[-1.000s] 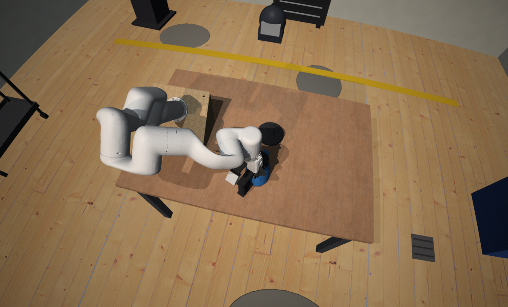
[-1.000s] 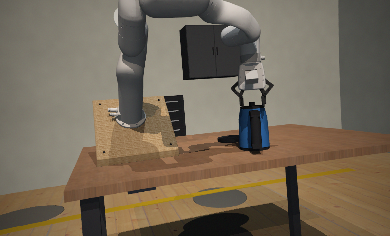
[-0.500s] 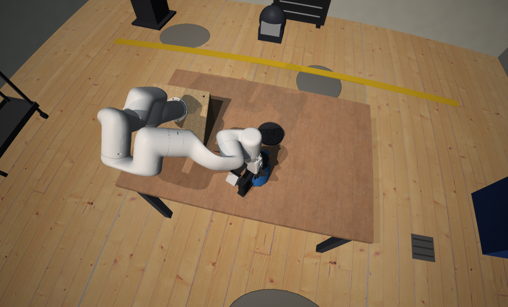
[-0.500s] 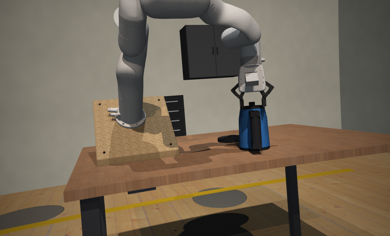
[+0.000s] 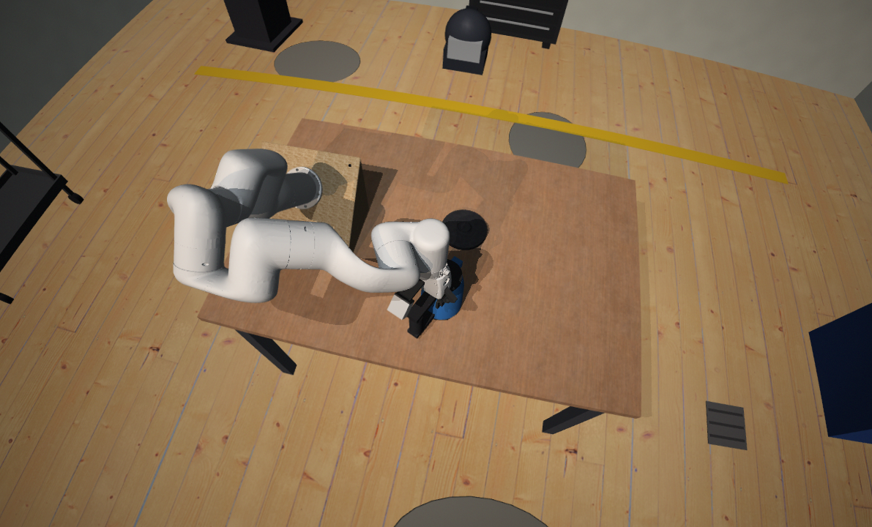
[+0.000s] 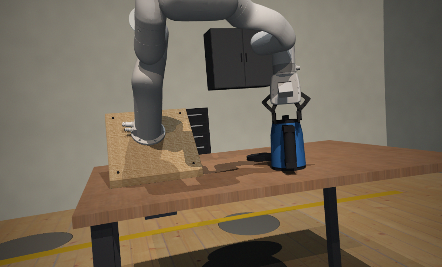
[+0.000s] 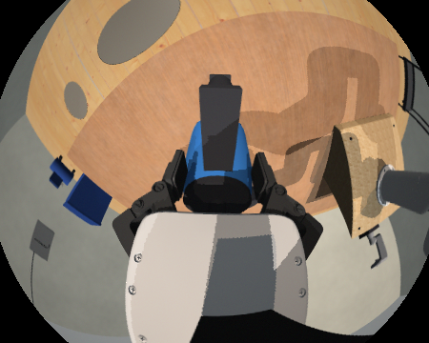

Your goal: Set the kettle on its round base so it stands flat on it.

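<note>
The blue kettle is 10 mm ahead of my hand, 30 mm to the left of it and 90 mm below it. Round my hand: round black base: 10 mm ahead, 330 mm to the left, 170 mm below.
</note>
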